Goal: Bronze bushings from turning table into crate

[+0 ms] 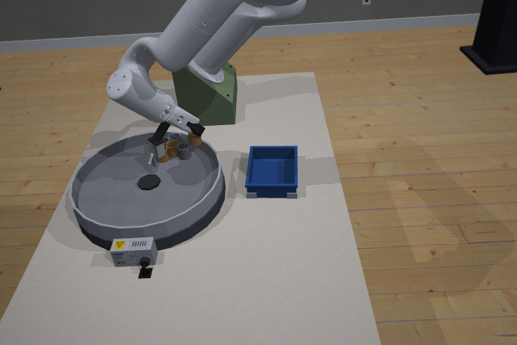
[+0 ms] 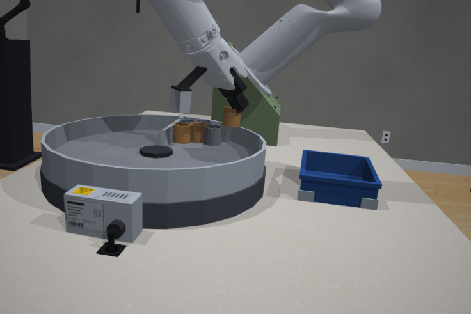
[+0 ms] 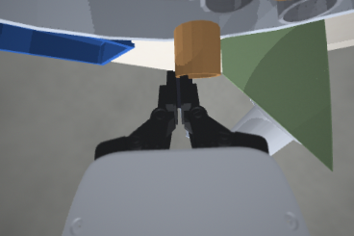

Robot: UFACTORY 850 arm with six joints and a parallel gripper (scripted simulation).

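Right now the blue crate is 210 mm to the left of my hand, 130 mm below it and 70 mm ahead of it. Also, from my hand: grey turning table: 150 mm to the right, 110 mm ahead, 100 mm below.
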